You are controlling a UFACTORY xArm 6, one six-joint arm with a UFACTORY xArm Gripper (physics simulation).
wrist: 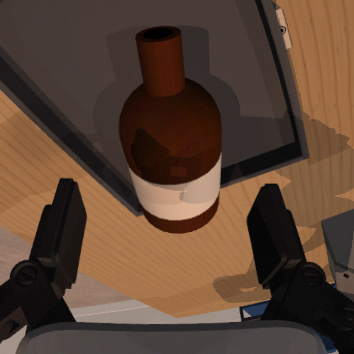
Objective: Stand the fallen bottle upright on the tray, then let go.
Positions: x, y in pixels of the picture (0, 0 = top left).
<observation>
my gripper: 168, 198
brown bottle: 169, 126
</observation>
